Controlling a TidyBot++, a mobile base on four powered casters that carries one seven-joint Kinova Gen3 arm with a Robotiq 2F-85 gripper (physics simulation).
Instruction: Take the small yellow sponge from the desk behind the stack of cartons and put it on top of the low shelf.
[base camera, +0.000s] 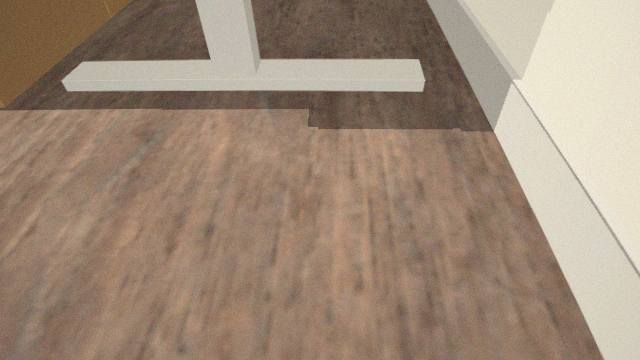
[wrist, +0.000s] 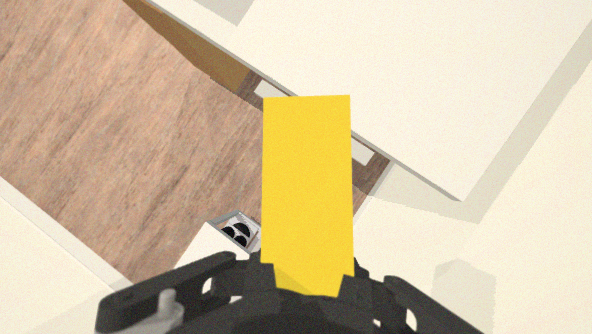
Observation:
The pictures show: my gripper, a yellow sponge and a white desk.

